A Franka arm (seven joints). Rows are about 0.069 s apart.
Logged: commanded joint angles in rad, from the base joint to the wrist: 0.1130 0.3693 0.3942 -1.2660 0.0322 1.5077 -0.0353; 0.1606 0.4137 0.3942 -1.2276 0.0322 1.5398 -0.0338; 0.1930 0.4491 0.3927 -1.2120 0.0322 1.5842 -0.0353; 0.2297 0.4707 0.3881 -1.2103 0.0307 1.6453 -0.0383; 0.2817 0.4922 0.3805 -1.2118 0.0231 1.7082 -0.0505; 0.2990 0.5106 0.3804 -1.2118 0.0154 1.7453 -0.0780; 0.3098 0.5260 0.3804 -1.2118 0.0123 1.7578 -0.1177; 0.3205 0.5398 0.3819 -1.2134 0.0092 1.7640 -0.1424; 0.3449 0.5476 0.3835 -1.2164 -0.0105 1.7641 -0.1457; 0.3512 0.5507 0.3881 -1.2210 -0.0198 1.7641 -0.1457; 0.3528 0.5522 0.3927 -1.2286 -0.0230 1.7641 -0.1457; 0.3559 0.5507 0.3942 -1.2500 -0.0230 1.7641 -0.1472
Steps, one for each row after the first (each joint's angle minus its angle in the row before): 0.0476 0.0444 0.0000 0.0384 0.0000 0.0321 0.0015; 0.0324 0.0354 -0.0015 0.0156 0.0000 0.0444 -0.0015; 0.0367 0.0216 -0.0046 0.0017 -0.0015 0.0611 -0.0030; 0.0520 0.0215 -0.0076 -0.0015 -0.0076 0.0629 -0.0122; 0.0173 0.0184 -0.0001 0.0000 -0.0077 0.0371 -0.0275; 0.0108 0.0154 0.0000 0.0000 -0.0031 0.0125 -0.0397; 0.0107 0.0138 0.0015 -0.0016 -0.0031 0.0062 -0.0247; 0.0244 0.0078 0.0016 -0.0030 -0.0197 0.0001 -0.0033; 0.0063 0.0031 0.0046 -0.0046 -0.0093 0.0000 0.0000; 0.0016 0.0015 0.0046 -0.0076 -0.0032 0.0000 0.0000; 0.0031 -0.0015 0.0015 -0.0214 0.0000 0.0000 -0.0015
